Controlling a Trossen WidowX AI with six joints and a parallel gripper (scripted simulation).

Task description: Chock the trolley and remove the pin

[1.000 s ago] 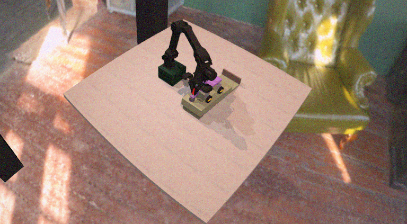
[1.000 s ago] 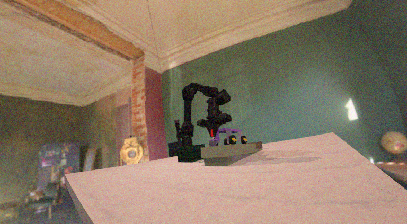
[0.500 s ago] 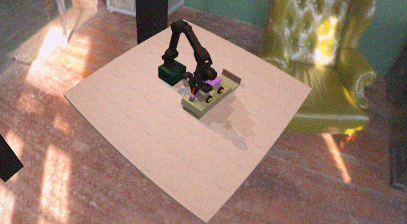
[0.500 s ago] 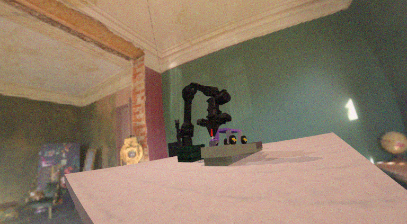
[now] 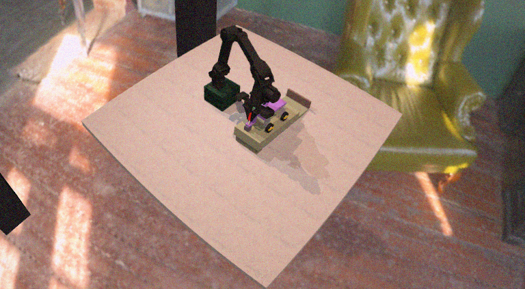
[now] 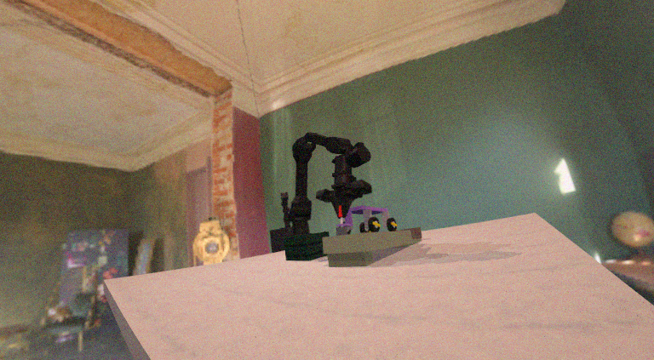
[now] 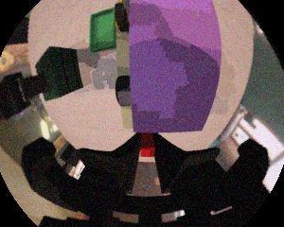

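My gripper tip is now 220 mm to the right of the yellow chock, 60 mm above it and 20 mm past it. Round my gripper tip: purple trolley (110 mm to the left, 30 mm below, 30 mm ahead); then red-headed stop pin (right at my gripper tip); then ramp (120 mm to the left, 90 mm below, 30 mm ahead).
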